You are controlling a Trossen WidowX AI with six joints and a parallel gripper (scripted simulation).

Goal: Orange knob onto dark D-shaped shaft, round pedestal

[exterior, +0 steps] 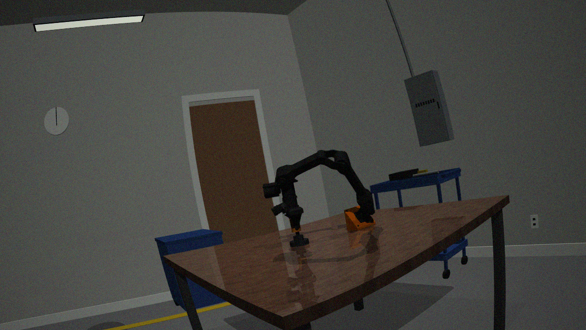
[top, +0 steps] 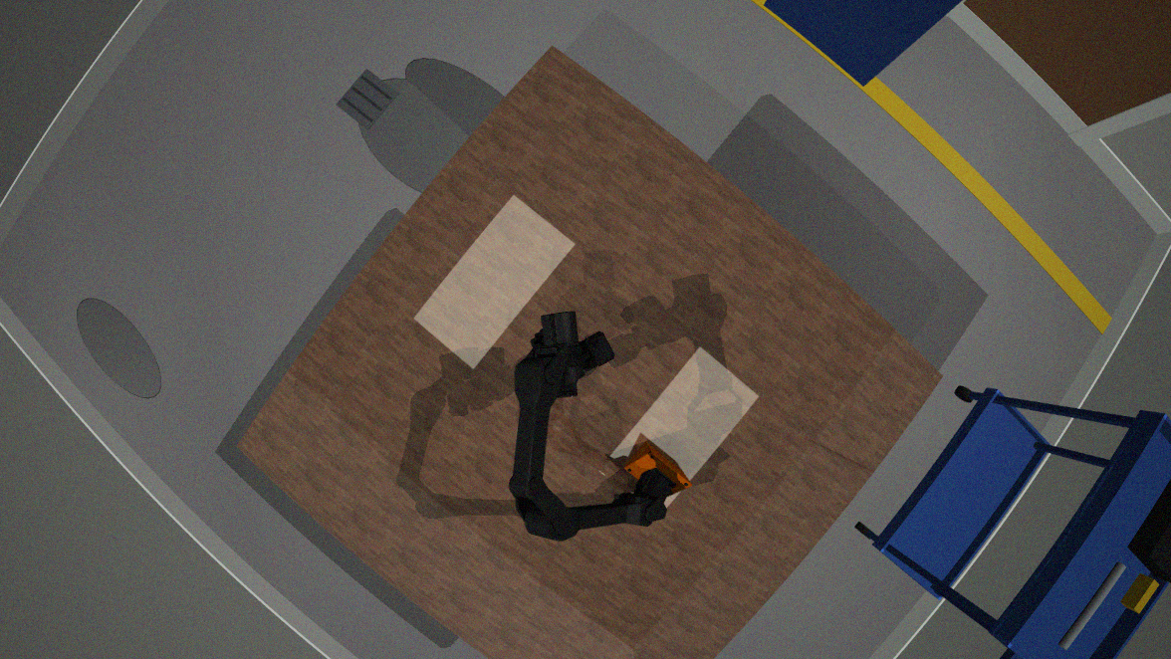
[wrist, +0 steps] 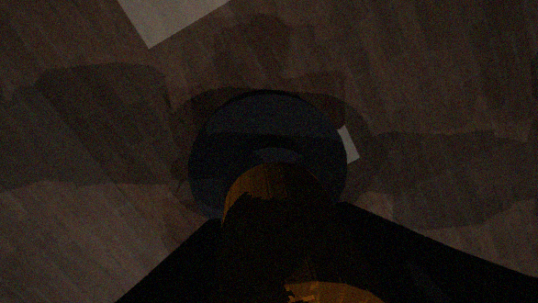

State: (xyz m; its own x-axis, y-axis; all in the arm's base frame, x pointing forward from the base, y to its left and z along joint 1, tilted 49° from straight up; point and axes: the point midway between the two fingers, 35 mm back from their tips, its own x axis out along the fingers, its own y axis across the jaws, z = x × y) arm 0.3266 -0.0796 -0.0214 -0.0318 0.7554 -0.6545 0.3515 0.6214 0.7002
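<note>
Now: the orange knob 20 mm above my gripper tip. Also, from my gripper tip: round dark pedestal (40 mm below).
</note>
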